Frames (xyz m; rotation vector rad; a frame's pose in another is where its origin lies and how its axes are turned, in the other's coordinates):
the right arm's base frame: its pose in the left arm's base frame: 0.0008 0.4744 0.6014 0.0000 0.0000 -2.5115
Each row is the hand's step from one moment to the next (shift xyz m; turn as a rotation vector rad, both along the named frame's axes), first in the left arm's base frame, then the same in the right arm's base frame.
Working: the left arm's base frame: its pose in the right arm's base frame: 0.2802 0.3828 -0.6014 0.0000 0.0000 2.5115

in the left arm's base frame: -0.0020 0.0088 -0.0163 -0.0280 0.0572 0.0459
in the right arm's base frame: -0.0036 -0.0083 -0.0163 -0.0111 -0.0627 0.0459
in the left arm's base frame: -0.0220 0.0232 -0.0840 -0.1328 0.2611 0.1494
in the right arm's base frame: 0.0041 -0.0317 -0.0840 -0.0465 -0.2892 0.1494
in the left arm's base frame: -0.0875 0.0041 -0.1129 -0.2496 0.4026 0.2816
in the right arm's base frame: 0.0683 -0.0549 -0.1129 -0.0355 -0.4724 0.2816
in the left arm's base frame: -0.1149 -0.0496 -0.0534 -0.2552 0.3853 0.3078
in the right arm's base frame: 0.1221 -0.0276 -0.0534 -0.0208 -0.4617 0.3078
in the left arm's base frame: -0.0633 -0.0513 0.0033 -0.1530 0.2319 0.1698
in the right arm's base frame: 0.0814 0.0042 0.0033 -0.0130 -0.2775 0.1698
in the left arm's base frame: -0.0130 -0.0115 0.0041 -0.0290 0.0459 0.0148
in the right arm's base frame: 0.0173 0.0016 0.0041 -0.0036 -0.0542 0.0148
